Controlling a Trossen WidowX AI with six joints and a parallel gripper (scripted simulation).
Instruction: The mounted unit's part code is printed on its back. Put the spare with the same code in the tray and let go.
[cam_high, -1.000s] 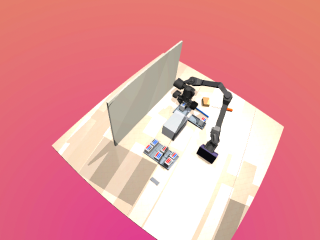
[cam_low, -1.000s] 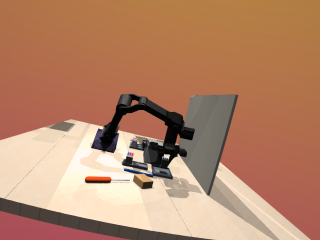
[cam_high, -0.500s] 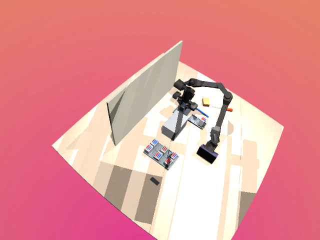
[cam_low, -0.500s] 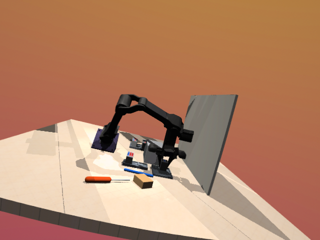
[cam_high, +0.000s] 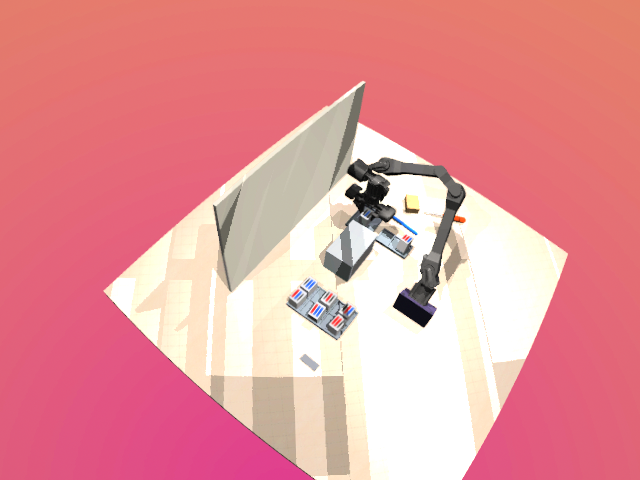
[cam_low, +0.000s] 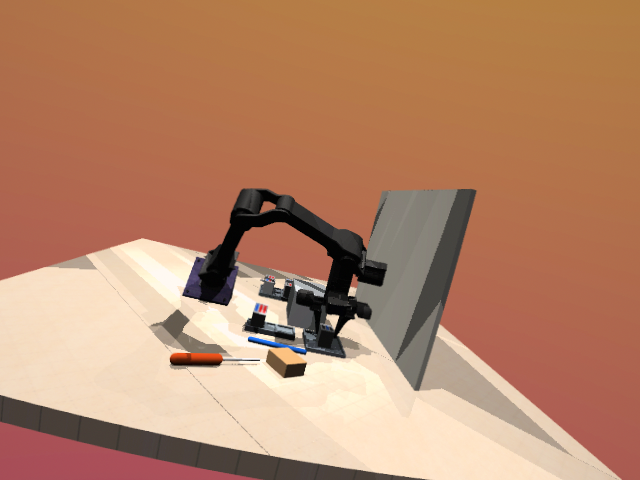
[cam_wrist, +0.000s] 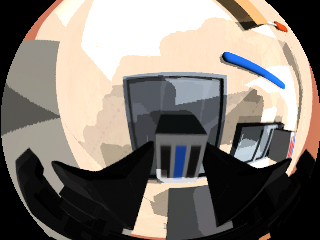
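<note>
Right now my gripper tip is 20 mm above the flat grey tray. The rest, counted from my gripper tip: grey rack 140 mm behind, 20 mm below, 10 mm to the left; then mounted unit 180 mm to the left, 60 mm behind, 30 mm above; then blue pen 110 mm behind, 90 mm to the right, 20 mm below.
</note>
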